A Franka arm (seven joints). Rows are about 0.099 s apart.
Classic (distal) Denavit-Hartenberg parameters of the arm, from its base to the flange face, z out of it. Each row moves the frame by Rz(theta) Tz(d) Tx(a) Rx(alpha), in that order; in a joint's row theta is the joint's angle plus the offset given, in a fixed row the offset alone. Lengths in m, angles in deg.
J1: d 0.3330, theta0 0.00, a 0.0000, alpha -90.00
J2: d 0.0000, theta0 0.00, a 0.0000, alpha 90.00
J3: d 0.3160, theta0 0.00, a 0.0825, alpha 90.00
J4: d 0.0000, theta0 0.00, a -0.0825, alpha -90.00
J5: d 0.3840, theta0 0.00, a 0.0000, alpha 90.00
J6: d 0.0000, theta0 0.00, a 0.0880, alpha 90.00
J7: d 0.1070, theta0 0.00, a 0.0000, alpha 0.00
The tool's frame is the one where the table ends.
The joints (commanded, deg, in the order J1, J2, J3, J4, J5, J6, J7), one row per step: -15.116, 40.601, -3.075, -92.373, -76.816, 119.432, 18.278; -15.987, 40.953, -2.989, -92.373, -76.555, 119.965, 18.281; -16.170, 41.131, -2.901, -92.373, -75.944, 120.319, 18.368; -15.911, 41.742, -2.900, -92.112, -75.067, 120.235, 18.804; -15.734, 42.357, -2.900, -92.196, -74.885, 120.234, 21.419; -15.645, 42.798, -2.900, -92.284, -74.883, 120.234, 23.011; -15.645, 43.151, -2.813, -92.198, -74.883, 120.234, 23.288; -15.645, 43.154, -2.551, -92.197, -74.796, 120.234, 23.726; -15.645, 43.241, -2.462, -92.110, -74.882, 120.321, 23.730; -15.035, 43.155, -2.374, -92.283, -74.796, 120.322, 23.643; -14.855, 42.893, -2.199, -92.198, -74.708, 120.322, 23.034
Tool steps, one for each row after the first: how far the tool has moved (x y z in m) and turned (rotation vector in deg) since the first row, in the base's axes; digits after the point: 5 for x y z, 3 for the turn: -0.00358, -0.00771, -0.00463, 0.632, 0.044, -0.603; -0.00415, -0.00797, -0.00731, 1.350, -0.175, -0.925; -0.00340, -0.00492, -0.01324, 1.962, -0.402, -1.527; -0.00442, -0.00238, -0.02134, 2.118, -2.076, -2.715; -0.00547, -0.00098, -0.02726, 2.161, -2.967, -3.388; -0.00551, -0.00003, -0.03094, 2.265, -2.964, -3.459; -0.00458, 0.00256, -0.03126, 2.475, -3.407, -3.541; -0.00381, 0.00348, -0.03172, 2.531, -3.439, -3.355; -0.00159, 0.01141, -0.03206, 2.696, -3.298, -2.711; 0.00083, 0.01490, -0.02851, 2.825, -3.139, -2.169
